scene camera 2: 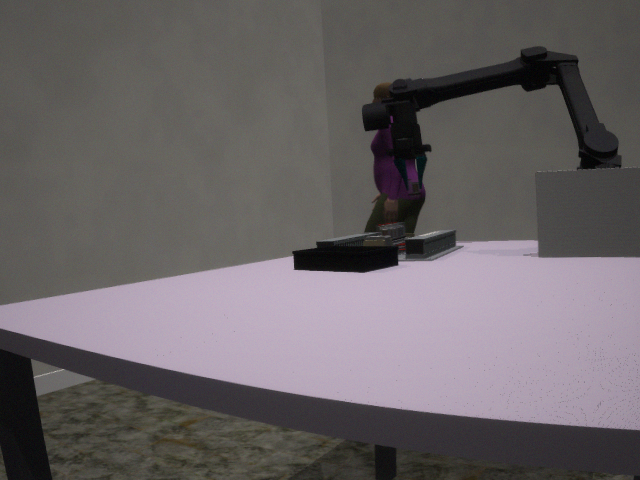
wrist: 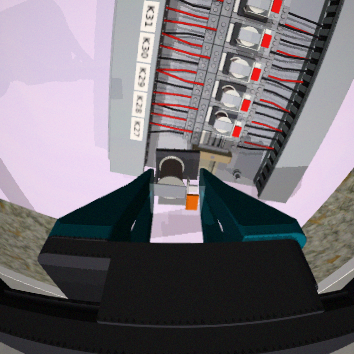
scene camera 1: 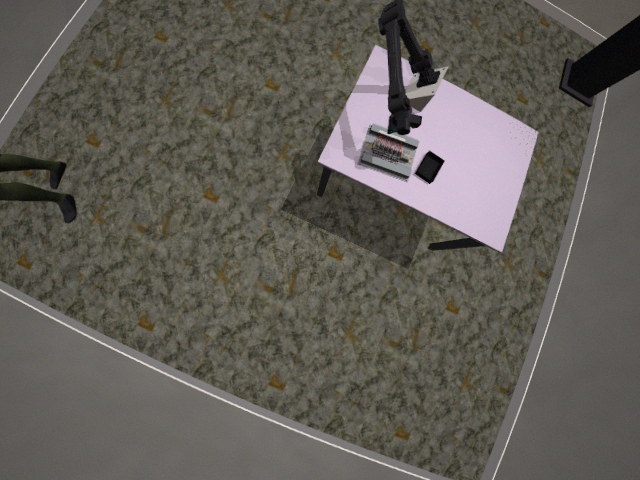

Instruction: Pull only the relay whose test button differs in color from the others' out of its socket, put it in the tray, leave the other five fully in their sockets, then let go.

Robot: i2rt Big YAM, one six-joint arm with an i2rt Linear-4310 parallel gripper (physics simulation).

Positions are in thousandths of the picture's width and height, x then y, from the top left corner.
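Observation:
There is my gripper (scene camera 2: 648, 395), and I can see it in the wrist view as well, my gripper (wrist: 499, 499).

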